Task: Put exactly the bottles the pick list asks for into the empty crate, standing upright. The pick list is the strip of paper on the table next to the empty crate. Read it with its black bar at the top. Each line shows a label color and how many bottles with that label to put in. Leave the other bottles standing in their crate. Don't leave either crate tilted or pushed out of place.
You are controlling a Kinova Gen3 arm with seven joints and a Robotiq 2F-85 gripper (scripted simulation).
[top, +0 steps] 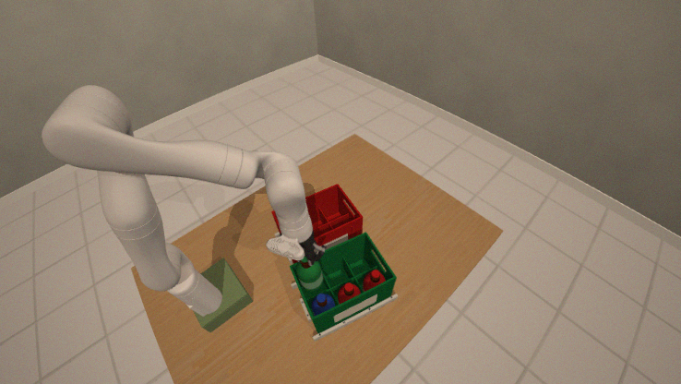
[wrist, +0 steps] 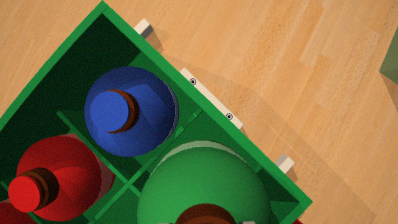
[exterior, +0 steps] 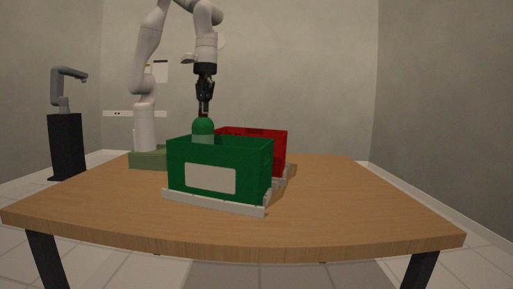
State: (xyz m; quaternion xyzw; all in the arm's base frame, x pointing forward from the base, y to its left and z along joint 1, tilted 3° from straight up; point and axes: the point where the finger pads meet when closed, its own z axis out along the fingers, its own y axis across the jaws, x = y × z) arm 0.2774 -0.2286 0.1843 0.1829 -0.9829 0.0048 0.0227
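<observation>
My hand is 70 mm above the green-label bottle. From my hand the other things lie so: green crate 180 mm below, 80 mm to the right, 60 mm ahead; red-label bottle 180 mm below, 120 mm to the right, 40 mm ahead; blue-label bottle 180 mm below, 80 mm to the right, 30 mm behind.
</observation>
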